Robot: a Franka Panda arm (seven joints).
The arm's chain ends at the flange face. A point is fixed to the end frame.
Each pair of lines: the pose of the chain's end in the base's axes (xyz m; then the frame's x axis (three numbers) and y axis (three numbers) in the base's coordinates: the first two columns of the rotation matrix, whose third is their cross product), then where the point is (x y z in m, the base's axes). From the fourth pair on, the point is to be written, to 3 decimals.
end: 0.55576 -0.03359 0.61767 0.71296 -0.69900 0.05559 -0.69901 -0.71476 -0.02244
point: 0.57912 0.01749 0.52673
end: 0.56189 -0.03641 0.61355 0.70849 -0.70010 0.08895 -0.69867 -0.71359 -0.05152
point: 0.58936 0.01438 0.52360
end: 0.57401 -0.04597 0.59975 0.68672 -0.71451 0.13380 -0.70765 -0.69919 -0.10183
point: 0.60853 0.00452 0.51209
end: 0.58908 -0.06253 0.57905 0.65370 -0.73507 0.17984 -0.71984 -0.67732 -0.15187
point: 0.631 -0.013 0.494
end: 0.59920 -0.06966 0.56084 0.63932 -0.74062 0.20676 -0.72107 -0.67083 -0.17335
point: 0.645 -0.021 0.477
